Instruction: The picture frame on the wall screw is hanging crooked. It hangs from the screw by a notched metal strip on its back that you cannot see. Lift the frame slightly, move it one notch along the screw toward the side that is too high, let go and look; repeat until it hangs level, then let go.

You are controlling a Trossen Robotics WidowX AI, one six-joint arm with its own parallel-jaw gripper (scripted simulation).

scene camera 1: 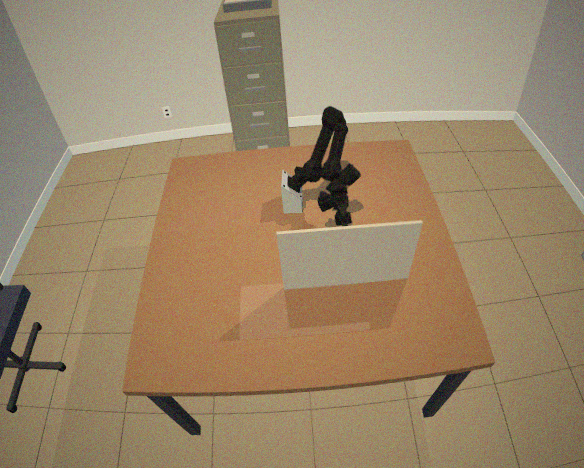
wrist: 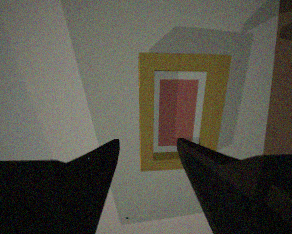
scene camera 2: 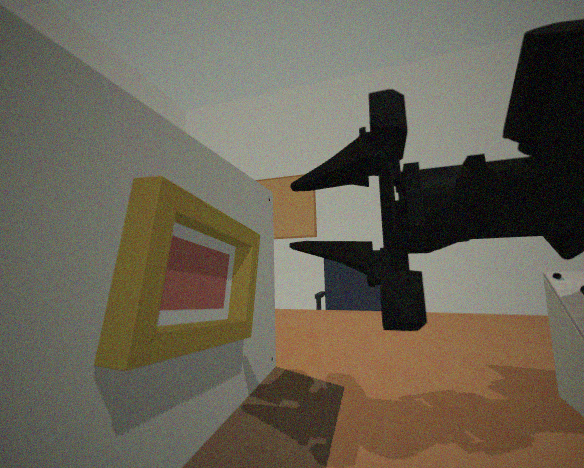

Labels:
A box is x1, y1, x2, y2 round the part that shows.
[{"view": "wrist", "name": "my gripper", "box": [0, 138, 291, 233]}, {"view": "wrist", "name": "picture frame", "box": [138, 52, 231, 171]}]

